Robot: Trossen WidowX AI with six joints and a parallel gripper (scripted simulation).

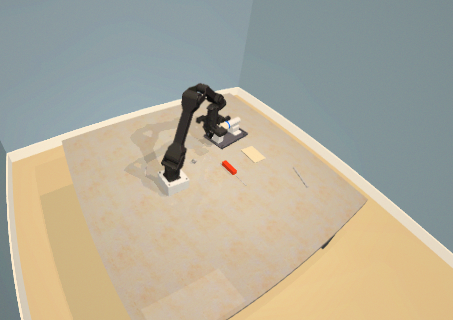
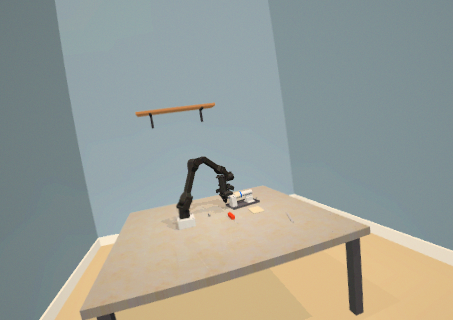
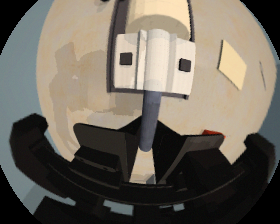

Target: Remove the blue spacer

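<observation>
The grey-blue shaft is 80 mm ahead of my gripper tip, 30 mm above it and 10 mm to the left of it. From my gripper tip the other things lie so: cream cylinder: 90 mm ahead, 30 mm above, 10 mm to the left; then tan card: 190 mm to the right, 160 mm ahead, 40 mm below; then blue spacer: 130 mm ahead, 30 mm above, 20 mm to the left.
</observation>
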